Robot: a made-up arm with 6 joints.
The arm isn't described. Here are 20 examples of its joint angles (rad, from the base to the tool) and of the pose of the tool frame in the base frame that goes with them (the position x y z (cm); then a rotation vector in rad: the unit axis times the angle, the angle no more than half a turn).
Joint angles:
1: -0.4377 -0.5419 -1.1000 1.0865 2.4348 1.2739
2: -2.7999 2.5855 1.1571 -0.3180 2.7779 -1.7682
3: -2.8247 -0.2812 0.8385 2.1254 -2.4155 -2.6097
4: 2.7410 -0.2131 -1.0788 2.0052 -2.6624 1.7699
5: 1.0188 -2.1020 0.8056 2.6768 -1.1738 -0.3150
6: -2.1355 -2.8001 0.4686 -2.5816 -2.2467 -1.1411
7: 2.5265 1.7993 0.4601 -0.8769 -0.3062 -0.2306
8: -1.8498 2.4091 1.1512 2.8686 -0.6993 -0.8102
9: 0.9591 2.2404 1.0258 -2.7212 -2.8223 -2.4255
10: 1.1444 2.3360 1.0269 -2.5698 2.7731 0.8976
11: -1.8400 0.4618 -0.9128 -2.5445 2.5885 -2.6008
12: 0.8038 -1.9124 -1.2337 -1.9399 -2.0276 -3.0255
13: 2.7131 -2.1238 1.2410 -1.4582 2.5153 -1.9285
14: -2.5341 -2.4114 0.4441 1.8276 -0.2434 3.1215
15: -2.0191 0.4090 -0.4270 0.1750 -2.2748 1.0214
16: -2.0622 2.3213 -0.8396 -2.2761 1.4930 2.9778
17: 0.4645 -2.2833 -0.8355 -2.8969 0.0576 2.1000
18: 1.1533 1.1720 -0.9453 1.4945 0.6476 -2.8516
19: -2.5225 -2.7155 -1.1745 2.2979 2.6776 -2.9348
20: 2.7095 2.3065 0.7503 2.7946 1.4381 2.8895
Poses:
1: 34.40 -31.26 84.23 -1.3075 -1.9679 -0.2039
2: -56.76 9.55 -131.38 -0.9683 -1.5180 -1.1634
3: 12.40 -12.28 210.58 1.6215 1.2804 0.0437
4: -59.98 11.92 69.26 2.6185 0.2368 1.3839
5: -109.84 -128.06 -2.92 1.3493 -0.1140 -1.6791
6: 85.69 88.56 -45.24 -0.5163 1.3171 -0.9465
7: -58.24 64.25 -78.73 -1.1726 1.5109 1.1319
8: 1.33 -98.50 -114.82 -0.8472 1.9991 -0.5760
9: 29.26 88.61 -109.33 0.4561 -1.6395 0.5628
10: 7.01 75.42 -118.21 -1.2662 -0.2267 -1.7619
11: 12.71 -45.65 21.73 -1.7520 -1.7928 -1.0815
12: -4.97 10.18 39.24 -0.2874 -2.9006 1.0572
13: 155.36 -67.32 -3.82 0.4694 0.5364 2.0485
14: 130.04 81.28 -33.99 -1.6443 -0.9081 0.3844
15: -69.16 -76.78 51.82 1.8692 1.3726 0.6401
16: 28.52 12.75 -2.20 -1.2382 -1.8932 -1.9174
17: -56.44 3.73 64.36 0.9854 -1.1620 0.9153
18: 26.35 53.86 -23.78 0.0946 2.2859 -0.5494
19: 56.90 16.46 43.82 0.7923 0.9527 -1.3540
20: -81.43 7.00 -115.07 -2.6331 1.1101 0.0590
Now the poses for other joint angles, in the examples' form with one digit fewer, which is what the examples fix.
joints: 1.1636 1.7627 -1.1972 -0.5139 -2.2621 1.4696
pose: 21.9 -14.0 15.1 -0.917 -1.808 0.076
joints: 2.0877 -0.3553 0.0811 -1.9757 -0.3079 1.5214
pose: -40.8 48.2 130.2 0.785 0.110 2.403
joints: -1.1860 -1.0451 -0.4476 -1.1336 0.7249 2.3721
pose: -6.8 -16.6 106.7 -1.133 0.253 -2.146
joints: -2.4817 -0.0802 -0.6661 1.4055 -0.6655 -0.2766
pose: -69.2 -47.6 96.6 0.679 1.921 -1.994
